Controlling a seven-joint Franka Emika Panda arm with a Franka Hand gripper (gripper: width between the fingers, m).
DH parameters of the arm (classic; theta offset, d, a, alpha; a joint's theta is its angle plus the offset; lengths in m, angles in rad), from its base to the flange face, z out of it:
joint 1: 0 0.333 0 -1.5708
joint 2: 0 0 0 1.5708
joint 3: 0 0.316 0.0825 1.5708
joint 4: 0 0 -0.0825 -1.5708
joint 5: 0 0.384 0 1.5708
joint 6: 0 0 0.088 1.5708
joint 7: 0 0.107 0 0
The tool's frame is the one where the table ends.
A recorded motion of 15 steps. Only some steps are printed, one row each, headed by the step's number.
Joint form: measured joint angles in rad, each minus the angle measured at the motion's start. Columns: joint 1, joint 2, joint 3, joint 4, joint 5, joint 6, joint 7.
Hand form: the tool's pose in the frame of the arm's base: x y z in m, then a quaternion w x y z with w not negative. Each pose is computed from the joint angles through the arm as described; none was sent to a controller.
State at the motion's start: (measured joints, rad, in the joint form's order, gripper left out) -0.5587 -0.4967 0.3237 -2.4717 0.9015 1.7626 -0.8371
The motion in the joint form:
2: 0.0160 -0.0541 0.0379 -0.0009 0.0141 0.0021 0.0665
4: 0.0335 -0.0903 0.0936 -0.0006 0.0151 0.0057 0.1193
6: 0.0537 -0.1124 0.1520 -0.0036 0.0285 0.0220 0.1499
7: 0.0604 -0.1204 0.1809 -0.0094 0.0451 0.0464 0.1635
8: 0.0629 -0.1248 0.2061 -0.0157 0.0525 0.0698 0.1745
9: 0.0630 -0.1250 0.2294 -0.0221 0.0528 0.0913 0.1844
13: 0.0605 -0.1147 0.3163 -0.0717 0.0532 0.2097 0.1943
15: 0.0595 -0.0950 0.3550 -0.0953 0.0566 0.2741 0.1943
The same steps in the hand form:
2: 0.3931 0.0084 0.4769 0.33171 -0.93036 -0.11997 -0.10003
4: 0.3896 0.0399 0.4824 0.31493 -0.93617 -0.12940 -0.08746
6: 0.3868 0.0714 0.4816 0.30198 -0.93906 -0.14393 -0.07911
7: 0.3865 0.0842 0.4792 0.29669 -0.94042 -0.14458 -0.08174
8: 0.3864 0.0929 0.4755 0.28935 -0.94269 -0.14408 -0.08279
9: 0.3865 0.0993 0.4703 0.28093 -0.94550 -0.14319 -0.08128
13: 0.3862 0.1134 0.4385 0.24307 -0.95644 -0.13912 -0.08233
15: 0.3870 0.1173 0.4207 0.22841 -0.96043 -0.13613 -0.08288

